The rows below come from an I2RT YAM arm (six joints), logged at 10 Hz.
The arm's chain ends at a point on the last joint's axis. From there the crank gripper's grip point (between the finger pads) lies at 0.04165 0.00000 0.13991 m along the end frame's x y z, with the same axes.
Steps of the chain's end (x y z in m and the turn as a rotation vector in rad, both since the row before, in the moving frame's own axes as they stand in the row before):
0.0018, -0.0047, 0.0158, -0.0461, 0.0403, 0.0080
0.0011, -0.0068, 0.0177, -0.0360, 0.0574, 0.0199
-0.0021, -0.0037, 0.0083, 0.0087, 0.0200, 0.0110
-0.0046, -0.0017, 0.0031, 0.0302, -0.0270, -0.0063
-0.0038, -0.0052, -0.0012, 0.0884, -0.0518, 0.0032
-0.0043, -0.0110, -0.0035, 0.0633, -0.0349, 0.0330
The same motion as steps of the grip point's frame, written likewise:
0.0074, 0.0021, 0.0139, -0.0461, 0.0403, 0.0080
0.0090, -0.0009, 0.0150, -0.0360, 0.0574, 0.0199
0.0007, -0.0044, 0.0074, 0.0087, 0.0200, 0.0110
-0.0084, -0.0062, 0.0041, 0.0302, -0.0270, -0.0063
-0.0111, -0.0175, 0.0002, 0.0884, -0.0518, 0.0032
-0.0091, -0.0186, -0.0024, 0.0633, -0.0349, 0.0330

